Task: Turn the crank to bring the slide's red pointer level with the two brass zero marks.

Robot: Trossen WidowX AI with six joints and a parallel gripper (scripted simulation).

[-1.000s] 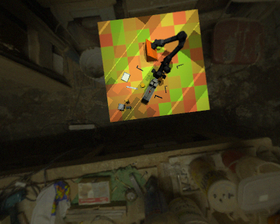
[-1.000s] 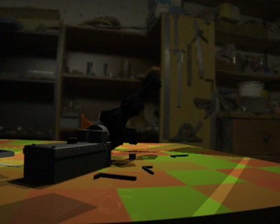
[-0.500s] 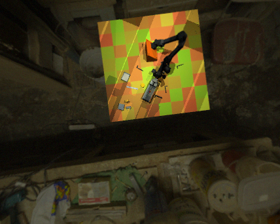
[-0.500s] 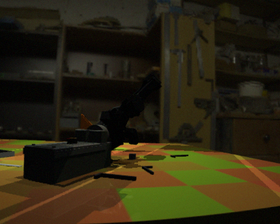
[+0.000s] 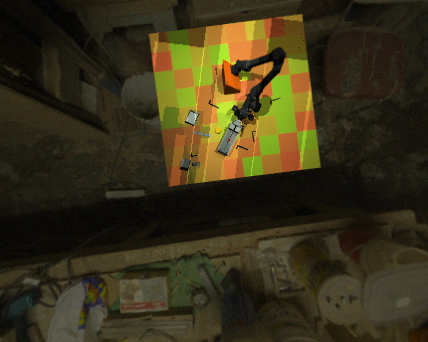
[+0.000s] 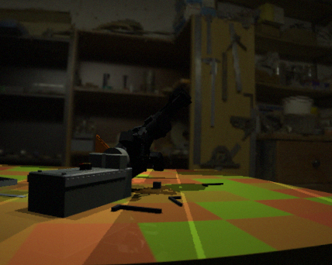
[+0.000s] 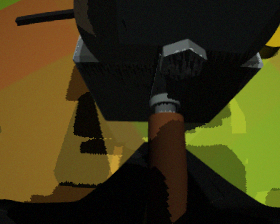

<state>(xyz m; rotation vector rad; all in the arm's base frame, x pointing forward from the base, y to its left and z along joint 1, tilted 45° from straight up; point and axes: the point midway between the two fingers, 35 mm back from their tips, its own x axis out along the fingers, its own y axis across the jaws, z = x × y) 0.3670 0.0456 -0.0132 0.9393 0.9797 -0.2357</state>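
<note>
The brown crank handle is 10 mm behind my gripper tip, 10 mm to the left of it and 30 mm above it. The rest, counted from my gripper tip: yellow disc: 50 mm ahead, 170 mm to the right, 20 mm below; red pointer: 160 mm ahead, 100 mm to the right, 50 mm above; small cube: 90 mm behind, 120 mm to the left, 20 mm below.
</note>
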